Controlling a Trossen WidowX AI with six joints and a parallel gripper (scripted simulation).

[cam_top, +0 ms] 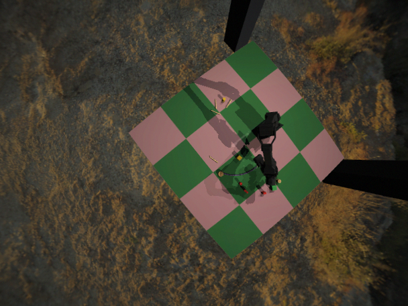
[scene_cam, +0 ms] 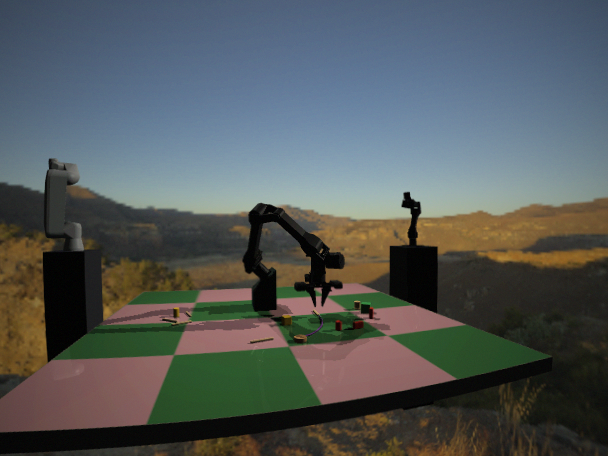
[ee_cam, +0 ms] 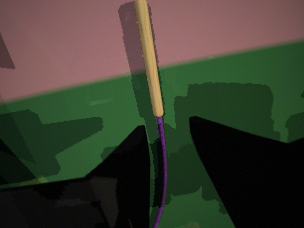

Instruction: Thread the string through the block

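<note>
The stick lies 30 mm below my gripper tip and 20 mm behind it. Also, from my gripper tip: red cylinder: 190 mm ahead, 20 mm to the left, 20 mm below; then wooden cylinder: 190 mm to the left, 60 mm behind, 20 mm below; then yellow wooden block: 140 mm to the right, 80 mm ahead, 20 mm below.
</note>
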